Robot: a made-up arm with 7 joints. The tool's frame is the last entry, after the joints.
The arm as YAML. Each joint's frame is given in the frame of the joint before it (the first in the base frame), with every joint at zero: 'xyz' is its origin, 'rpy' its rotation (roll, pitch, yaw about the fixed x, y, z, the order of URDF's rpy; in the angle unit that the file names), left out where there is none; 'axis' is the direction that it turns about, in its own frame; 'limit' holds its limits. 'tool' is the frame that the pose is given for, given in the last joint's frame.
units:
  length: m
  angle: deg
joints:
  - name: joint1
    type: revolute
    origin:
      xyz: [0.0, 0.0, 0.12]
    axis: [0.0, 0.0, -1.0]
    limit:
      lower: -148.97
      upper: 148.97
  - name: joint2
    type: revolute
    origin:
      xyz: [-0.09, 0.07, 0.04]
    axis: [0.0, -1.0, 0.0]
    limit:
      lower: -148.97
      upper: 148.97
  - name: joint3
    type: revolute
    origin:
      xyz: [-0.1, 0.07, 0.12]
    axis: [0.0, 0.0, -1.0]
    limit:
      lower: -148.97
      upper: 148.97
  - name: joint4
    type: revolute
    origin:
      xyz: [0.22, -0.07, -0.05]
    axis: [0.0, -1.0, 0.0]
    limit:
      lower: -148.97
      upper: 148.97
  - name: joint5
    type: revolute
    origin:
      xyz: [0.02, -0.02, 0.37]
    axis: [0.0, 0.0, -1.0]
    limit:
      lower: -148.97
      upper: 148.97
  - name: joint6
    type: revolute
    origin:
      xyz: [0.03, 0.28, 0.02]
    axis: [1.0, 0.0, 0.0]
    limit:
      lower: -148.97
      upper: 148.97
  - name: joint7
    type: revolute
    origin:
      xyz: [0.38, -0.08, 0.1]
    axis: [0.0, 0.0, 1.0]
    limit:
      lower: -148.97
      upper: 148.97
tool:
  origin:
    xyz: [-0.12, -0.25, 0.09]
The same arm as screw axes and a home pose.
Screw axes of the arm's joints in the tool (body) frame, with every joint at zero. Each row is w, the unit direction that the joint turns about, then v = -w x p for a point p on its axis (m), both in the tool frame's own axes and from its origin. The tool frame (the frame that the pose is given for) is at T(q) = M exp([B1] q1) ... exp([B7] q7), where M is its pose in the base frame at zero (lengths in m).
B1 = (0, 0, -1, 0, -0.34, 0)
B2 = (0, -1, 0, -0.65, 0, 0.43)
B3 = (0, 0, -1, -0.14, -0.53, 0)
B4 = (0, -1, 0, -0.58, 0, 0.31)
B5 = (0, 0, -1, -0.05, -0.29, 0)
B6 = (1, 0, 0, 0, -0.19, -0.33)
B7 = (0, 0, 1, 0.25, -0.12, 0)
M: xyz 0.34 0 0.81 (m) rpy 0 0 0 (deg, as in URDF)
Joint limits (deg, base to tool): -148.97..148.97 -148.97..148.97 -148.97..148.97 -148.97..148.97 -148.97..148.97 -148.97..148.97 -148.97..148.97

